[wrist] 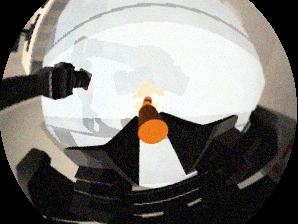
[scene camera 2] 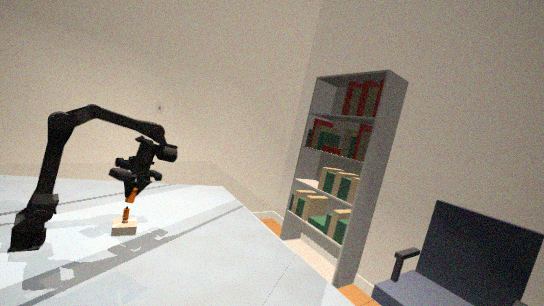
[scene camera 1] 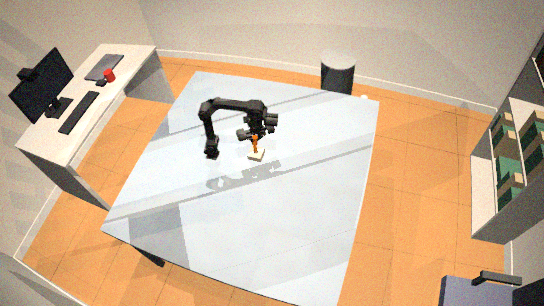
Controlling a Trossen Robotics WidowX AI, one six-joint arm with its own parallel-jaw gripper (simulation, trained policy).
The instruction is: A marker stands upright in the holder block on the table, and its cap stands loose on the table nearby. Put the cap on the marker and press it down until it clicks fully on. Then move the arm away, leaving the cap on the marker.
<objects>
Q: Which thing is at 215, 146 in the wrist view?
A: The gripper.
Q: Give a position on an orange cap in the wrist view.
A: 152, 129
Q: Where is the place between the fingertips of the gripper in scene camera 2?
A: At 130, 197
</objects>
